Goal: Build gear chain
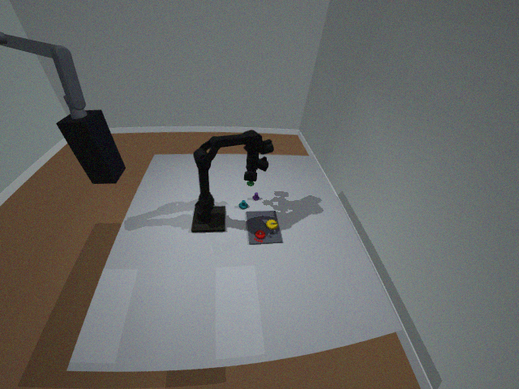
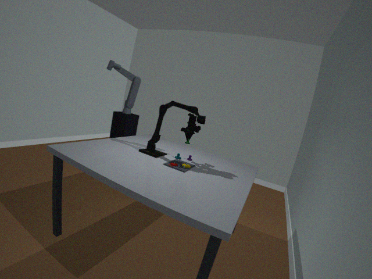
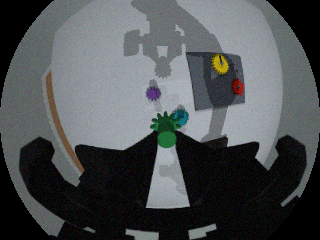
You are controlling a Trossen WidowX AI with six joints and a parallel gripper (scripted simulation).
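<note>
Right now my gripper tip is 4 cm short of the red gear, 25 cm to the left of it and 15 cm above it. Round my gripper tip: green gear (1 cm below); then purple gear (4 cm ahead, 2 cm to the left, 15 cm below); then teal gear (4 cm behind, 4 cm to the right, 15 cm below).
</note>
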